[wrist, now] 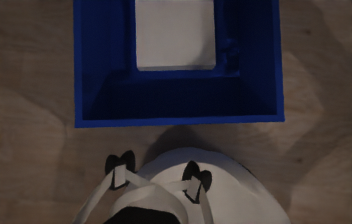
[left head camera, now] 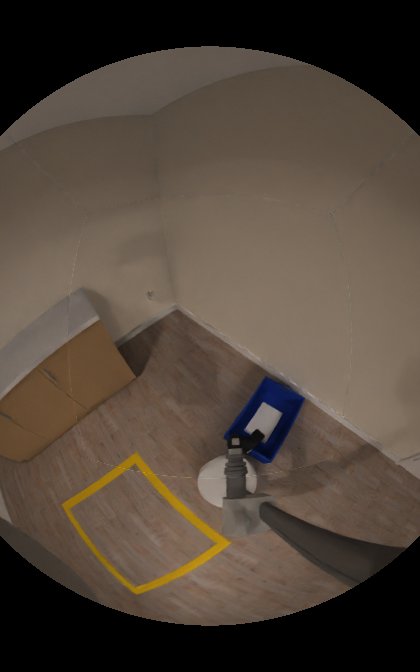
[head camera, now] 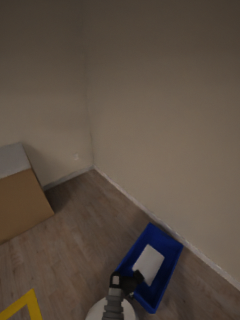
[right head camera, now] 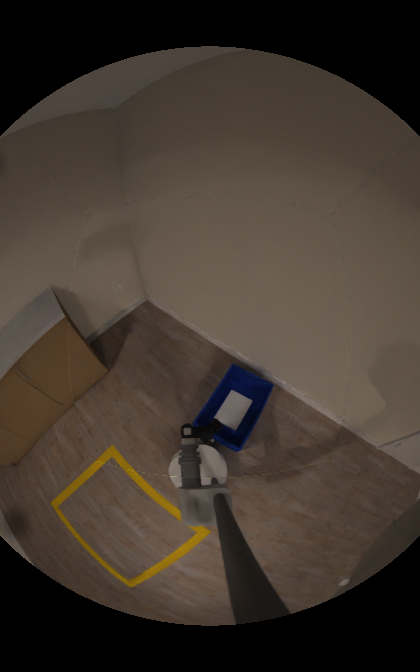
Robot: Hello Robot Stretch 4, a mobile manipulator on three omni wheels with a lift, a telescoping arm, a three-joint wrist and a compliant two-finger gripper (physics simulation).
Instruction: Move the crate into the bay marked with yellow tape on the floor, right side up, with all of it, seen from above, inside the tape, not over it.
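Frame: origin at the robot's base, x right, y ahead, z up, level; centimetres.
Seen in the pictures: gripper, between the fingertips: point(wrist: 159, 168).
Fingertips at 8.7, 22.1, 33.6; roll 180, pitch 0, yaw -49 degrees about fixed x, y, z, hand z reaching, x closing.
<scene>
Pixels of each thing's top centre, then the offset from my fingertips to it, as dx, dy, dz.
- blue crate, centre of its top: point(head camera: 152, 257) +23.7, +25.5, -14.4
- white box, centre of its top: point(wrist: 174, 10) point(head camera: 149, 262) +23.7, +25.5, -29.3
The blue crate point(head camera: 162, 241) point(left head camera: 284, 401) point(right head camera: 253, 383) point(wrist: 100, 60) stands upright on the floor by the long wall, with a white box point(head camera: 149, 263) point(left head camera: 264, 419) point(right head camera: 233, 410) point(wrist: 175, 35) inside. My gripper point(head camera: 134, 284) point(left head camera: 254, 441) point(right head camera: 209, 434) point(wrist: 159, 168) points down near the crate's near end. In the wrist view its fingertips are apart, with nothing held between them, and lie short of the near rim. The yellow tape bay point(head camera: 31, 299) point(left head camera: 100, 480) point(right head camera: 83, 476) is on the floor at the left, apart from the crate. The gripper hides part of the crate's near end in the head views.
My round white base point(left head camera: 210, 482) point(right head camera: 177, 470) point(wrist: 240, 185) is between the crate and the bay. A brown cabinet point(head camera: 22, 205) point(left head camera: 97, 365) point(right head camera: 75, 357) with a grey top stands at the left, beyond the bay. The wall runs close along the crate's far side.
</scene>
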